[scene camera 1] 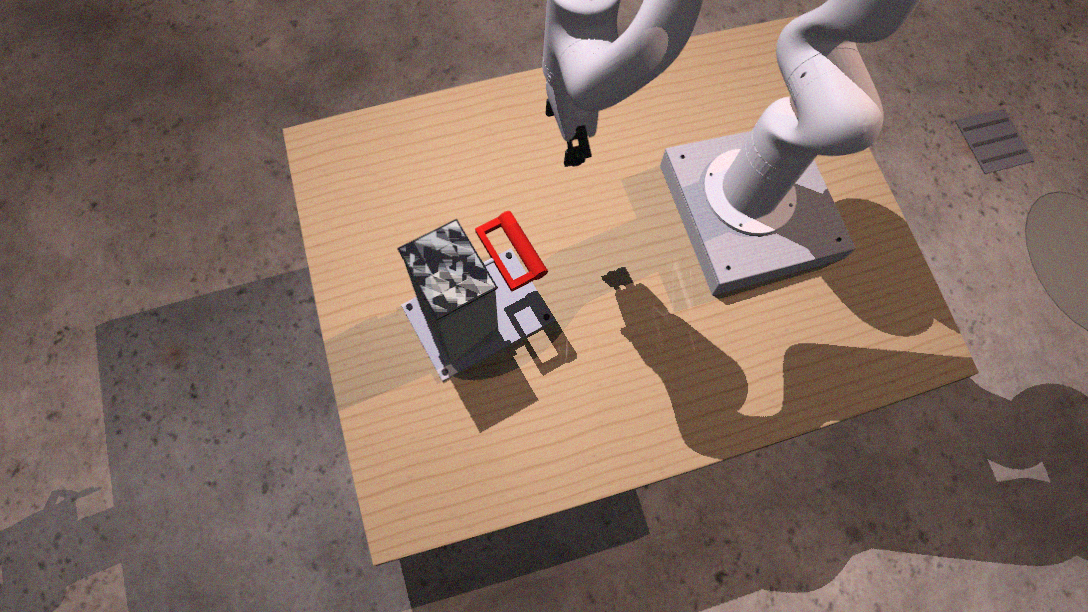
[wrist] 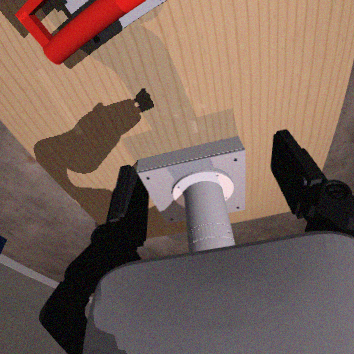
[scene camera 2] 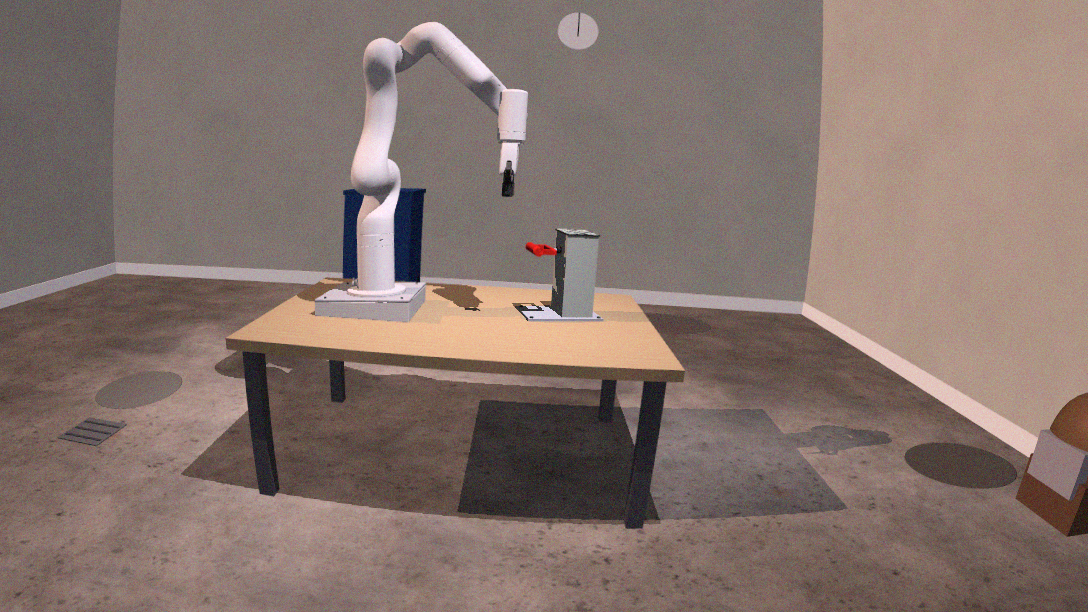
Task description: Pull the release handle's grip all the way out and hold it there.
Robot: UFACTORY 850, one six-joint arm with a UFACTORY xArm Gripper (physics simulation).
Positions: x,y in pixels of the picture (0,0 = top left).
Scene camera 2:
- gripper: 507,196
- pale base plate: 532,313
